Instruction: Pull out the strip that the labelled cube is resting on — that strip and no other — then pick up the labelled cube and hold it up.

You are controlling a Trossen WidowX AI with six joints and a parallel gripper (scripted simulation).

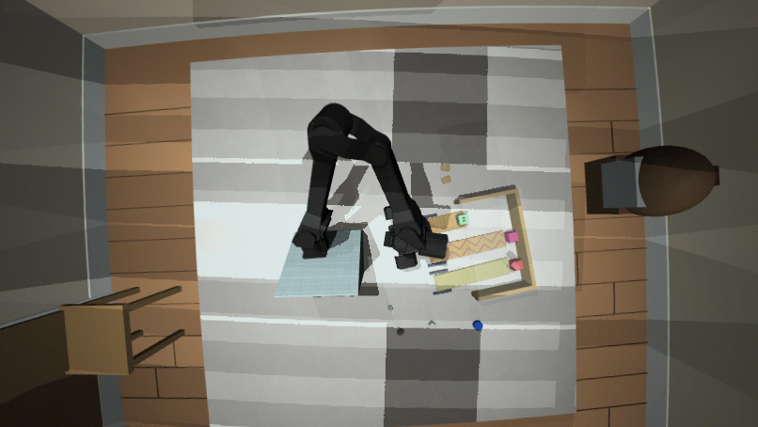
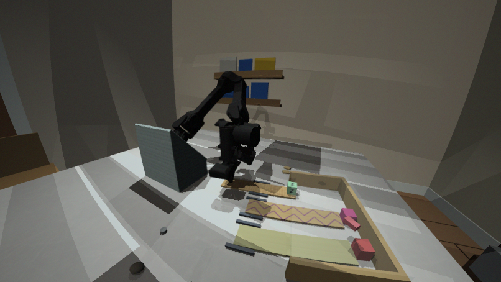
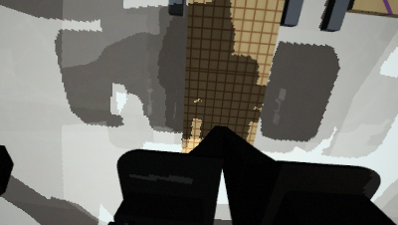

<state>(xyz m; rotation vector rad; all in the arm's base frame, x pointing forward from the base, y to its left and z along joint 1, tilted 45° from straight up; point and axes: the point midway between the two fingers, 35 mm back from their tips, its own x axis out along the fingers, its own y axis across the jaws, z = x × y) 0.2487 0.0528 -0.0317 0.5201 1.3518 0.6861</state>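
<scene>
My gripper tip is 10 cm short of the tan checked strip and 1 cm to the right of it. Round my gripper tip: blue ball 24 cm ahead, 33 cm to the right; green labelled cube 21 cm ahead, 3 cm to the left, 2 cm above; pebble 2 cm behind, 33 cm to the right.
</scene>
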